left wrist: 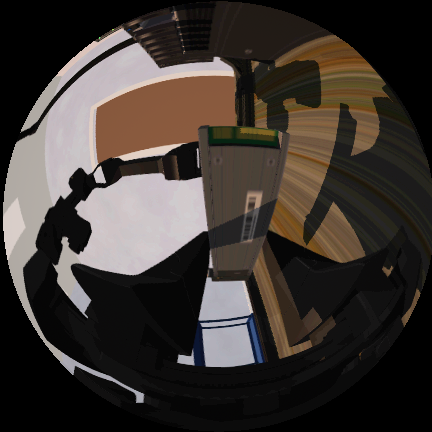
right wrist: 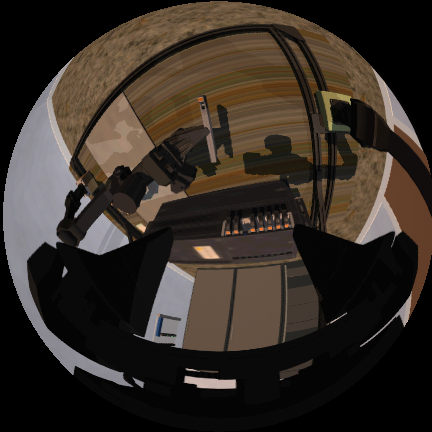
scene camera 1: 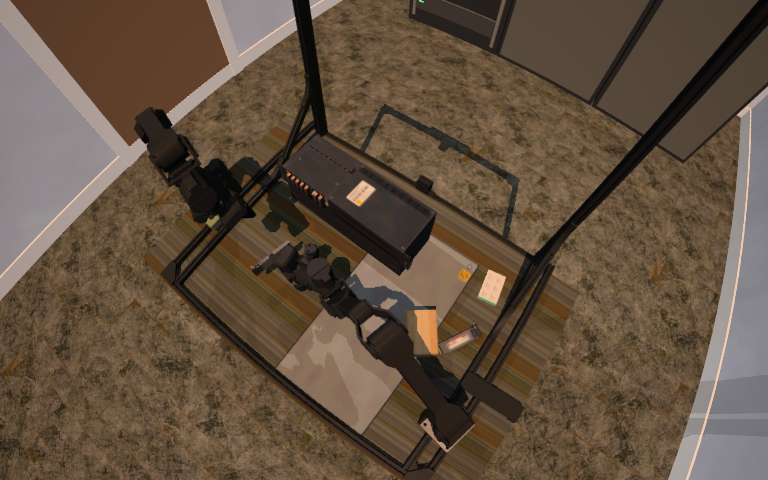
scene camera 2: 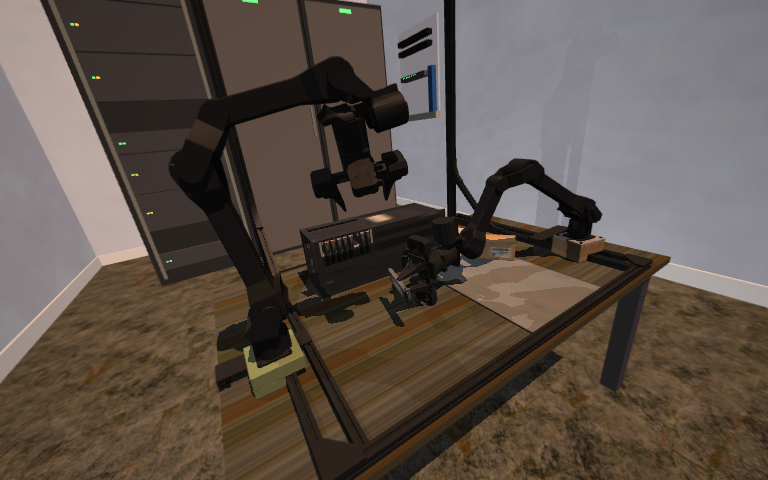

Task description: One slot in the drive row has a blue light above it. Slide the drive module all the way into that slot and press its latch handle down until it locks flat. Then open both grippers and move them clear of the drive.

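Pixels of known places: left gripper, between the fingertips: (left wrist: 235,236) (right wrist: 208,127) (scene camera 1: 271,257) (scene camera 2: 399,286); right gripper, between the fingertips: (left wrist: 66,193) (right wrist: 235,232) (scene camera 1: 248,203) (scene camera 2: 365,204); left arm's base, origin of its link: (right wrist: 82,188) (scene camera 1: 447,425) (scene camera 2: 578,236); right arm's base, origin of its link: (right wrist: 341,111) (scene camera 2: 272,351).
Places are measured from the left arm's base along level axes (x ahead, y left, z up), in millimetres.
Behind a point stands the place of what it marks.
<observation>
The black drive chassis (scene camera 1: 368,212) @(x 536, y -209, z 114 mm) (scene camera 2: 362,277) @(x 693, y -146, z -37 mm) (right wrist: 195,215) @(x 563, y -169, z 36 mm) stands at the back of the table. Its drive row (scene camera 1: 296,182) @(x 749, y -124, z 106 mm) (scene camera 2: 345,249) @(x 735, y -125, z 74 mm) (right wrist: 270,222) @(x 752, y -121, z 101 mm) has orange-tipped latches and one gap; I cannot make out a blue light. My left gripper (scene camera 1: 278,259) @(x 647, y 57, z 24 mm) (scene camera 2: 403,281) @(x 647, y 57, z 24 mm) (left wrist: 235,236) @(x 647, y 57, z 24 mm) is shut on the grey drive module (left wrist: 240,200) @(x 640, y 22, z 26 mm) (right wrist: 209,137) @(x 648, y 40, z 41 mm), held above the table in front of the chassis, apart from it. The module's green connector edge faces away from the wrist. Its orange latch end shows in the right wrist view. My right gripper (scene camera 2: 365,203) @(x 698, y 29, z 230 mm) (right wrist: 235,232) @(x 698, y 29, z 230 mm) is open and empty, high above the chassis front.
A grey mat (scene camera 1: 334,362) @(x 323, y 106, z -59 mm) (scene camera 2: 509,288) @(x 334, y 76, z -59 mm) lies beside the chassis. An orange box (scene camera 1: 425,331) @(x 217, y -127, z 1 mm) (scene camera 2: 501,249) @(x 235, y -77, z -21 mm), a second module (scene camera 1: 459,338) @(x 139, y -195, z -51 mm) and a white card (scene camera 1: 492,285) @(x 180, y -386, z -60 mm) lie at the right. Black frame posts (scene camera 1: 310,67) @(x 966, y -354, z 259 mm) rise at the table's sides.
</observation>
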